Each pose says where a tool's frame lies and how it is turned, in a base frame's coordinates. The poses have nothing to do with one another.
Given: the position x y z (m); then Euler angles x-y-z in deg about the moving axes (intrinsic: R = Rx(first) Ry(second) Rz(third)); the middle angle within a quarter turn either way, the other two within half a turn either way.
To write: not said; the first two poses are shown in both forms.
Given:
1: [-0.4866, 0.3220, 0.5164, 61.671, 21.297, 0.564]
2: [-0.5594, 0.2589, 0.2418, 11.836, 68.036, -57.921]
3: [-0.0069, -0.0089, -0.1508, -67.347, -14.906, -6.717]
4: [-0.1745, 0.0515, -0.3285, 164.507, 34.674, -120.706]
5: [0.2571, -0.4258, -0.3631, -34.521, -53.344, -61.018]
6: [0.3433, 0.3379, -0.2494, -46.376, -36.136, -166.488]
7: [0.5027, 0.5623, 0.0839, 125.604, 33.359, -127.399]
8: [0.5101, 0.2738, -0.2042, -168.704, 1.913, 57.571]
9: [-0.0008, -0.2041, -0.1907, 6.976, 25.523, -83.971]
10: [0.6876, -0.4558, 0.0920, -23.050, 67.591, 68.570]
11: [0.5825, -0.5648, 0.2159, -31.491, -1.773, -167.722]
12: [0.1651, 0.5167, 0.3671, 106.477, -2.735, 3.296]
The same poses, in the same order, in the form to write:
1: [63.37, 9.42, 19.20, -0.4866, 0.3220, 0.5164]
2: [-60.99, 40.99, -74.74, -0.5594, 0.2589, 0.2418]
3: [-67.64, -11.91, 11.24, -0.0069, -0.0089, -0.1508]
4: [157.09, 30.64, 119.21, -0.1745, 0.0515, -0.3285]
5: [31.68, -54.69, -59.97, 0.2571, -0.4258, -0.3631]
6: [55.11, 13.09, -143.73, 0.3433, 0.3379, -0.2494]
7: [-153.78, 57.18, 159.37, 0.5027, 0.5623, 0.0839]
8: [-172.29, 8.50, -57.19, 0.5101, 0.2738, -0.2042]
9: [-24.73, 9.54, -84.48, -0.0008, -0.2041, -0.1907]
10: [61.60, 42.48, 79.11, 0.6876, -0.4558, 0.0920]
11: [31.19, -4.89, -168.59, 0.5825, -0.5648, 0.2159]
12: [106.47, -2.39, -3.56, 0.1651, 0.5167, 0.3671]
